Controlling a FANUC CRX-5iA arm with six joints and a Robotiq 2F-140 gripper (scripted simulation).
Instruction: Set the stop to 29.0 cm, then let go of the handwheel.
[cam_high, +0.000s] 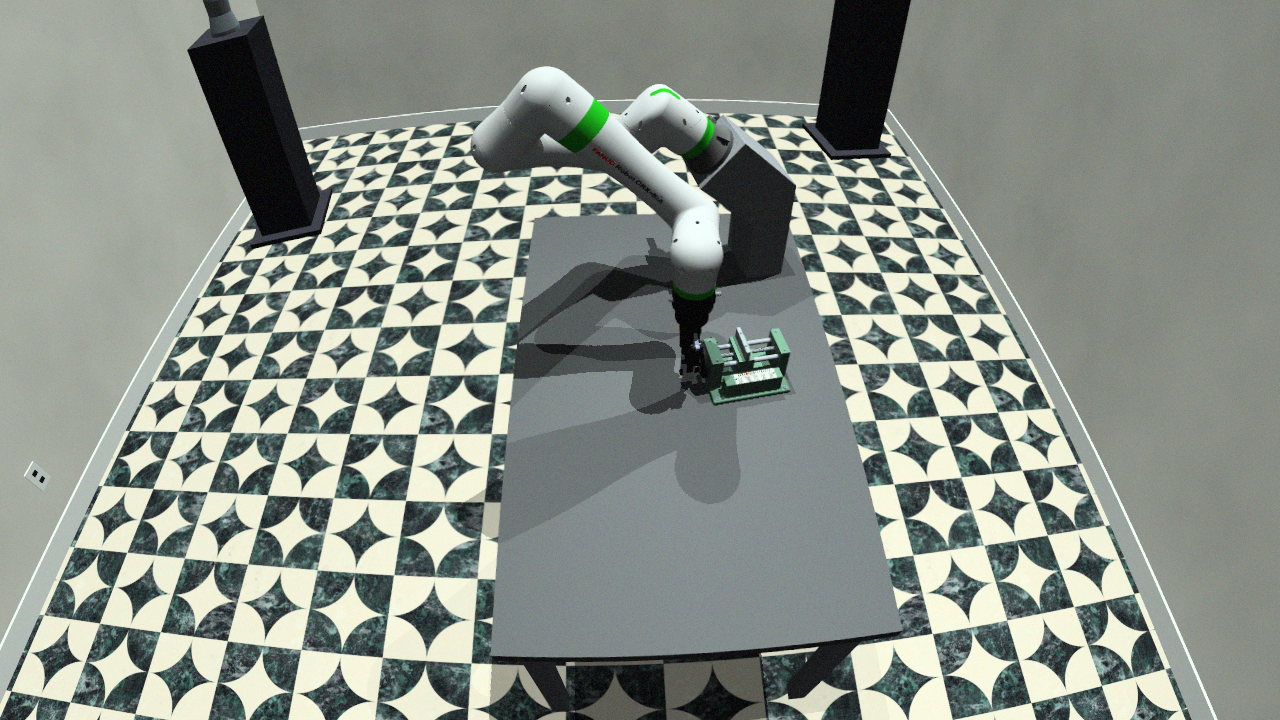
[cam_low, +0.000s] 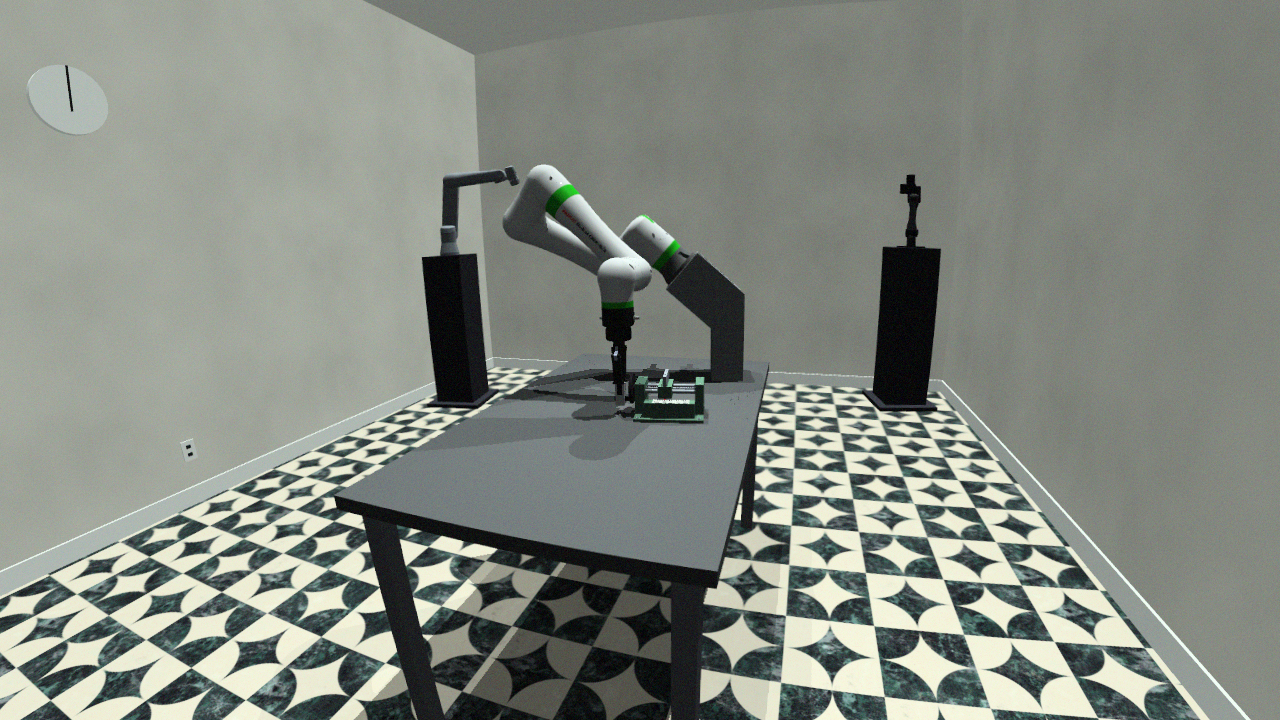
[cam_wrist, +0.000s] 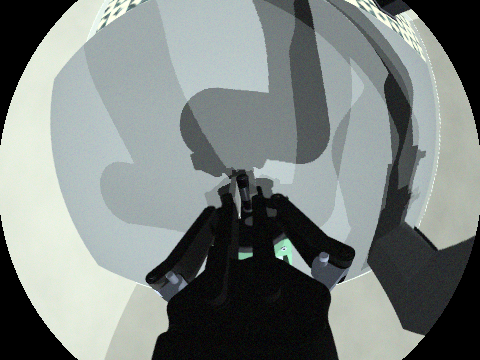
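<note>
My hand is 20 mm to the right of the black handwheel and 10 mm above it. Round my hand: green stop fixture: 140 mm to the left, 30 mm above, 10 mm ahead.
</note>
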